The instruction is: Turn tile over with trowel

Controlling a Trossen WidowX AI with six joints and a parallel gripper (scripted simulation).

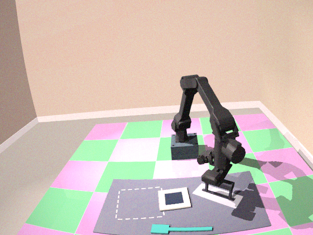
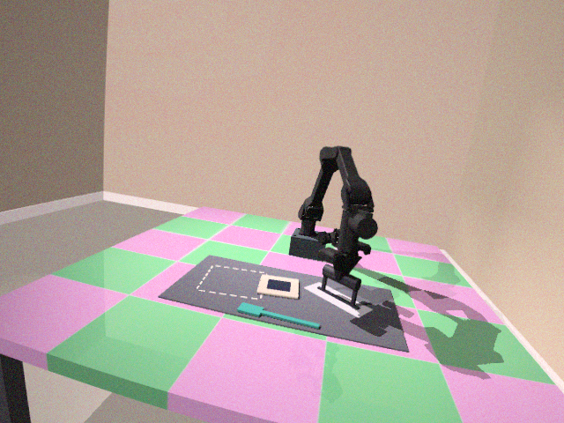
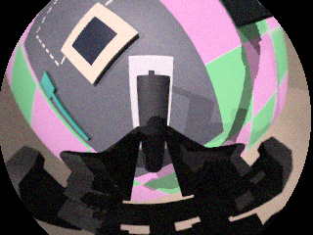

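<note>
The trowel lies 10 mm behind my gripper tip, 20 mm to the right of it and 30 mm below it. From my gripper tip the other things lie so: teal flat tool 160 mm ahead, 170 mm to the right, 60 mm below; then grey mat 30 mm ahead, 150 mm to the right, 80 mm below; then tile 180 mm to the right, 60 mm below.
</note>
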